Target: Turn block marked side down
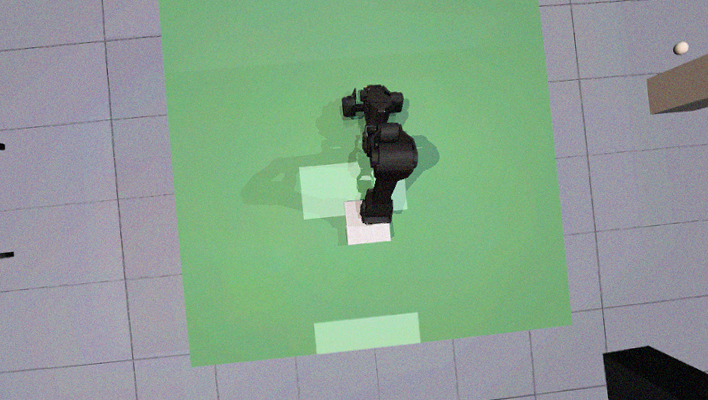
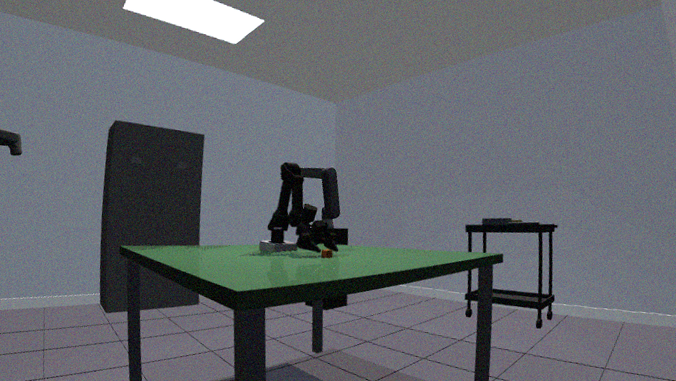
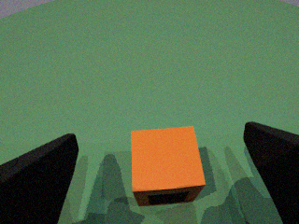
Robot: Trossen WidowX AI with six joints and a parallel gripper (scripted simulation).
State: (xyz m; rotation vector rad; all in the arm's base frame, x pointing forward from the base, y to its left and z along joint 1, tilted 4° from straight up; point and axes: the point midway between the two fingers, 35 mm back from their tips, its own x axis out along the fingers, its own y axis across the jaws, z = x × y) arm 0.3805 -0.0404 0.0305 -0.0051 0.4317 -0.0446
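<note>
My gripper tip is now 2 cm past the orange block and 1 cm above it.
</note>
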